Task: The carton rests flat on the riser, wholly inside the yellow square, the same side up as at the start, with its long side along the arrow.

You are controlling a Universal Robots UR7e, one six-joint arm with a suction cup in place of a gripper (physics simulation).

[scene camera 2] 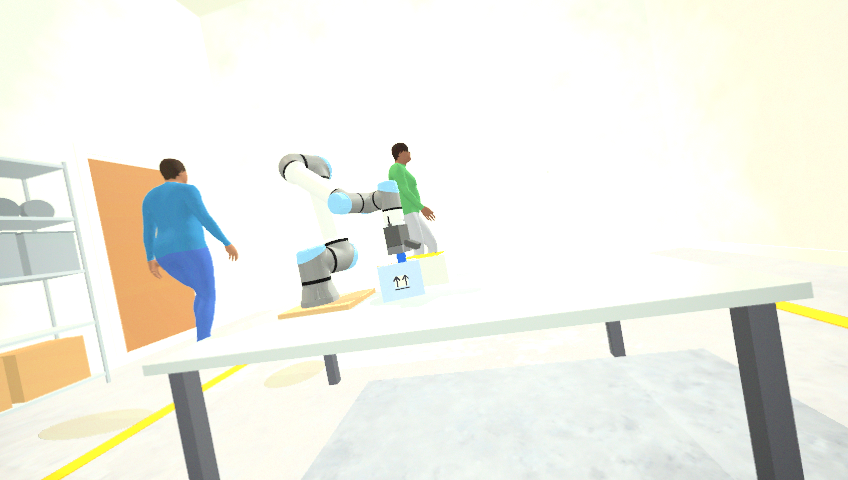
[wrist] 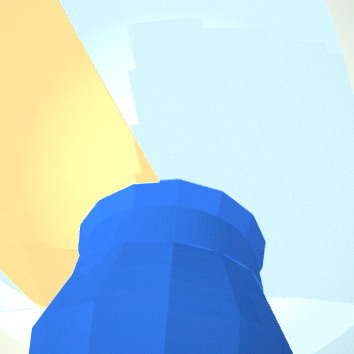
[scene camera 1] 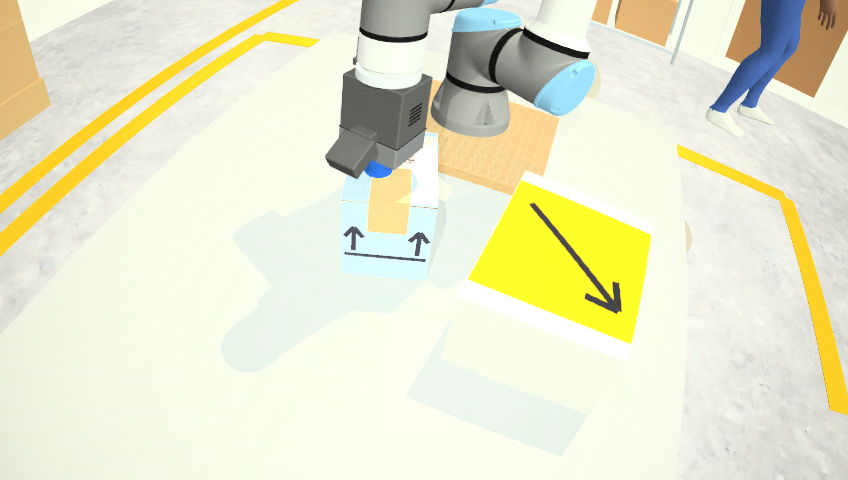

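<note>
The light blue carton (scene camera 1: 386, 243) (scene camera 2: 386, 279) (wrist: 225, 110) stands upright on the table, left of the riser in scene camera 1. A tan tape strip runs over its top and down its front side, where two arrows point up. My blue suction cup (scene camera 1: 377, 171) (scene camera 2: 401, 258) (wrist: 172, 195) is off and holds nothing. It points down at the carton's top, very close to it or touching; the frames do not show which. The white riser (scene camera 1: 529, 368) (scene camera 2: 437, 272) bears a yellow square (scene camera 1: 535, 261) with a dark arrow (scene camera 1: 575, 256) pointing to the front right.
The arm's base stands on a wooden board (scene camera 1: 523, 148) (scene camera 2: 351, 303) behind the carton and riser. Two people (scene camera 2: 178, 220) (scene camera 2: 407, 190) stand beyond the table (scene camera 2: 476, 327). A shelf rack (scene camera 2: 77, 237) is at the far left of scene camera 2.
</note>
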